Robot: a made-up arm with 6 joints. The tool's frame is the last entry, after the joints.
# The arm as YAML. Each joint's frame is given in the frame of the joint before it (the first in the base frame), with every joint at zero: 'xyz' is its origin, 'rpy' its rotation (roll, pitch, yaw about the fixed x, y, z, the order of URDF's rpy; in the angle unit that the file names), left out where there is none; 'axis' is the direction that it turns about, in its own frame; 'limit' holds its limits. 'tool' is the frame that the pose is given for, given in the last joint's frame.
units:
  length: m
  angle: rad
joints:
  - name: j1
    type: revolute
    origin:
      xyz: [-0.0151, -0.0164, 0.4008]
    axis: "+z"
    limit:
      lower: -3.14
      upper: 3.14
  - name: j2
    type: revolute
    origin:
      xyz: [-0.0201, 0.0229, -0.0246]
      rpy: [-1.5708, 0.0, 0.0]
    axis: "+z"
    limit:
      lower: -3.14
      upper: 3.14
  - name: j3
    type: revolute
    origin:
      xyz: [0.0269, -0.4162, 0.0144]
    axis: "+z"
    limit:
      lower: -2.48
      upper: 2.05
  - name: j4
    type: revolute
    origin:
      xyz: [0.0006, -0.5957, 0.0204]
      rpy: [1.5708, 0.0, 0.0]
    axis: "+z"
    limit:
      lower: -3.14
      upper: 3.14
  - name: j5
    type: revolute
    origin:
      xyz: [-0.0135, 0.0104, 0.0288]
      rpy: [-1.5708, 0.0, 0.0]
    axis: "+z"
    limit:
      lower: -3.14
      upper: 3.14
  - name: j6
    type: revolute
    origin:
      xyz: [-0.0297, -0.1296, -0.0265]
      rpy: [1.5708, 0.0, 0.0]
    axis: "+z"
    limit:
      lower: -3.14
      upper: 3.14
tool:
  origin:
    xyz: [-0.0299, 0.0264, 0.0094]
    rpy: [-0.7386, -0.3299, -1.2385]
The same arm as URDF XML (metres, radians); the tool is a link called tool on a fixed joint. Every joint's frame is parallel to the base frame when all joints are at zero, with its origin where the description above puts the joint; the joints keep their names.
<robot name="arm">
  <link name="base"/>
  <link name="link1"/>
  <link name="link2"/>
  <link name="link3"/>
  <link name="link4"/>
  <link name="link5"/>
  <link name="link6"/>
  <link name="tool"/>
  <joint name="j1" type="revolute">
    <parent link="base"/>
    <child link="link1"/>
    <origin xyz="-0.0151 -0.0164 0.4008" rpy="0 0 0"/>
    <axis xyz="0 0 1"/>
    <limit lower="-3.14" upper="3.14"/>
  </joint>
  <joint name="j2" type="revolute">
    <parent link="link1"/>
    <child link="link2"/>
    <origin xyz="-0.0201 0.0229 -0.0246" rpy="0 0 0"/>
    <axis xyz="0 1 0"/>
    <limit lower="-3.14" upper="3.14"/>
  </joint>
  <joint name="j3" type="revolute">
    <parent link="link2"/>
    <child link="link3"/>
    <origin xyz="0.0269 0.0144 0.4162" rpy="0 0 0"/>
    <axis xyz="0 1 0"/>
    <limit lower="-2.48" upper="2.05"/>
  </joint>
  <joint name="j4" type="revolute">
    <parent link="link3"/>
    <child link="link4"/>
    <origin xyz="0.0006 0.0204 0.5957" rpy="0 0 0"/>
    <axis xyz="0 0 1"/>
    <limit lower="-3.14" upper="3.14"/>
  </joint>
  <joint name="j5" type="revolute">
    <parent link="link4"/>
    <child link="link5"/>
    <origin xyz="-0.0135 0.0104 0.0288" rpy="0 0 0"/>
    <axis xyz="0 1 0"/>
    <limit lower="-3.14" upper="3.14"/>
  </joint>
  <joint name="j6" type="revolute">
    <parent link="link5"/>
    <child link="link6"/>
    <origin xyz="-0.0297 -0.0265 0.1296" rpy="0 0 0"/>
    <axis xyz="0 0 1"/>
    <limit lower="-3.14" upper="3.14"/>
  </joint>
  <joint name="tool_fixed" type="fixed">
    <parent link="link6"/>
    <child link="tool"/>
    <origin xyz="-0.0299 0.0264 0.0094" rpy="-0.7386 -0.3299 -1.2385"/>
  </joint>
</robot>

